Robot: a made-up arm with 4 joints.
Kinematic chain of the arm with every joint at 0, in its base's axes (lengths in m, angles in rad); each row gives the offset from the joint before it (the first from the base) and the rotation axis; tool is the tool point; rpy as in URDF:
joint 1: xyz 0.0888 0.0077 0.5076 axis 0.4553 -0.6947 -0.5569
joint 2: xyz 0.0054 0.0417 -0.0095 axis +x
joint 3: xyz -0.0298 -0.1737 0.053 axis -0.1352 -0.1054 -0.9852
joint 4: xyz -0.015 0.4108 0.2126 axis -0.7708 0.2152 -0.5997
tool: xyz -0.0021 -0.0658 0.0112 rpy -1.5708 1.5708 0
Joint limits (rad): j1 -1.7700..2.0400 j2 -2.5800..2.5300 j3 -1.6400..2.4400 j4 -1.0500..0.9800
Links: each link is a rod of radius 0.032 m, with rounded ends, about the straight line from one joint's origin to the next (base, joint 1, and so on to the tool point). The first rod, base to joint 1, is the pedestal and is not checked.
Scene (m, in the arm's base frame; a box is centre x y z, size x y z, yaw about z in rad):
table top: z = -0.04
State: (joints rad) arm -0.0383 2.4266 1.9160 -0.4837
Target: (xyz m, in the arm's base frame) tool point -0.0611 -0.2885 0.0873
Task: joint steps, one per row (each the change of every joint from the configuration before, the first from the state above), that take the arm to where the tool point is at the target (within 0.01 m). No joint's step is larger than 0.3 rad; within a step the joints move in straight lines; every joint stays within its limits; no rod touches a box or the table.
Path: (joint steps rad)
1: -0.2758 -0.0352 -0.0678 0.0629
2: -0.2757 -0.0353 -0.0678 0.0629
3: -0.2758 -0.0352 -0.0677 0.0628
4: -0.2757 -0.0352 -0.0678 0.0629
5: -0.2758 -0.0353 -0.0678 0.0629
6: -0.2757 -0.0352 -0.0678 0.0629
7: 0.0312 0.0787 0.2327 -0.0808
8: 0.0312 0.0787 0.2327 -0.0809
9: 0.0312 0.0787 0.2326 -0.0808
10: 0.0312 0.0787 0.2327 -0.0808
11: 0.0927 -0.2116 0.0000 -0.0966
12: 0.0928 -0.2115 0.0000 -0.0966

